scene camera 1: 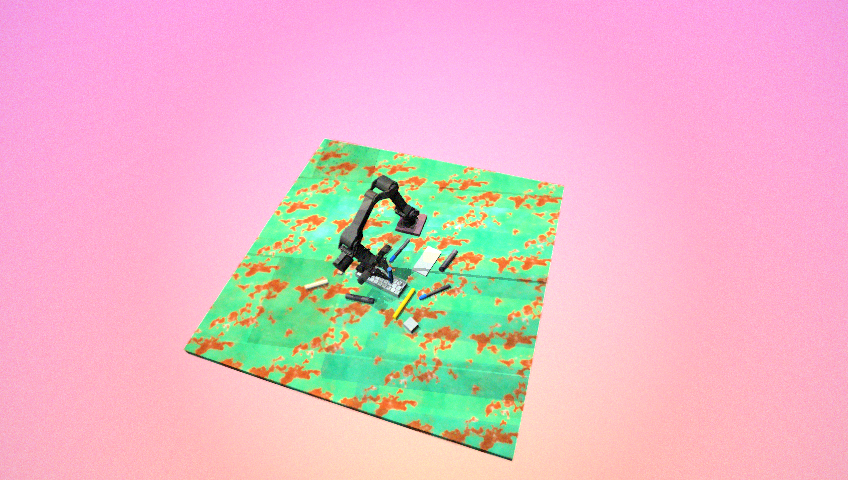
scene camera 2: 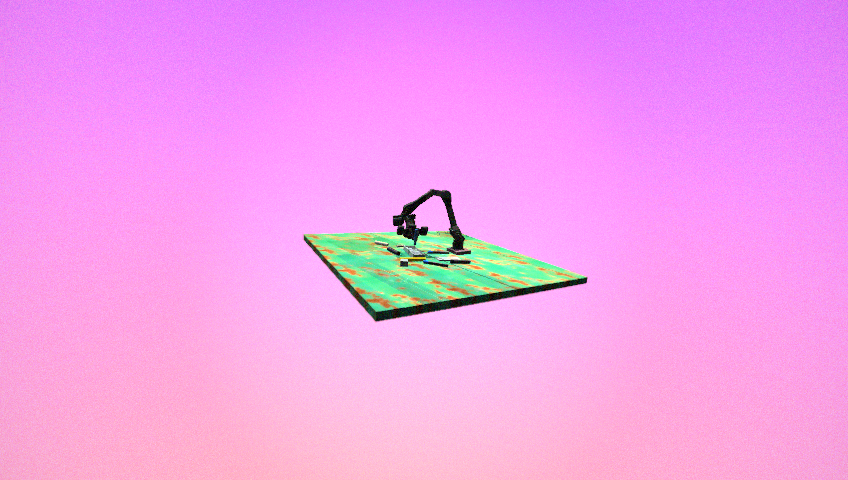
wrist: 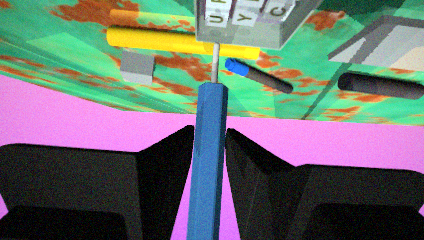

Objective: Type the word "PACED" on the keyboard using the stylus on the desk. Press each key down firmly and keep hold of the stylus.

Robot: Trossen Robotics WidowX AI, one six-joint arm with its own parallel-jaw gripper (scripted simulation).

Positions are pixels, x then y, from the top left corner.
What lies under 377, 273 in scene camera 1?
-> My gripper.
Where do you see a grey cube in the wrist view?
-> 138, 68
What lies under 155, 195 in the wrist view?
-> My gripper.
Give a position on a yellow pencil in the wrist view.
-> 117, 36
